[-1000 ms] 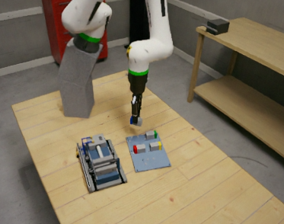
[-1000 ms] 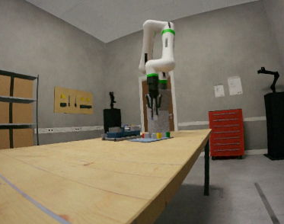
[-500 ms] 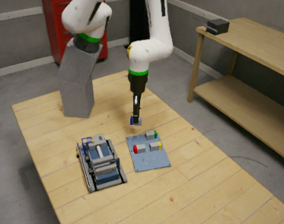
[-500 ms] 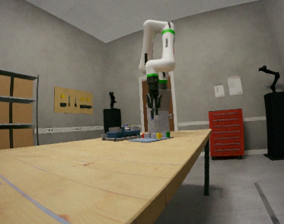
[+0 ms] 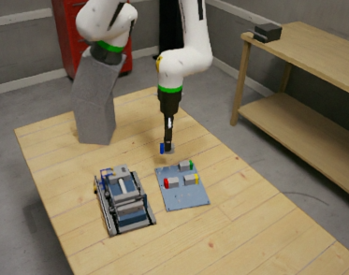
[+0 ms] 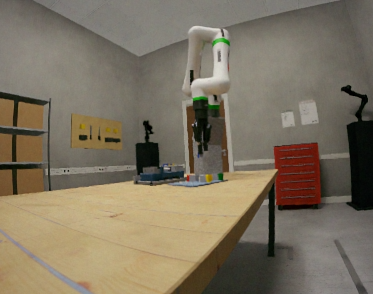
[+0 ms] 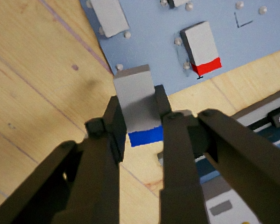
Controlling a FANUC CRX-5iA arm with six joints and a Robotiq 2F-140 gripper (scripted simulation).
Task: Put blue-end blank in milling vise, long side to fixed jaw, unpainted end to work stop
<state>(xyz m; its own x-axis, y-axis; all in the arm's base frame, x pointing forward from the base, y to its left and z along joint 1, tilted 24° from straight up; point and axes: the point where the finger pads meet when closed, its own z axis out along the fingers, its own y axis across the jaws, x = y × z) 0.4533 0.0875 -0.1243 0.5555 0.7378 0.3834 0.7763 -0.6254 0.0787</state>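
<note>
The light grey jaw block is 120 mm ahead of my hand, 280 mm to the right of it and 110 mm below it. Round my hand: green-ended blank (40 mm ahead, 80 mm to the left, 160 mm below); then red-ended blank (80 mm ahead, 40 mm to the right, 160 mm below); then yellow-ended blank (120 mm ahead, 40 mm to the left, 160 mm below).
</note>
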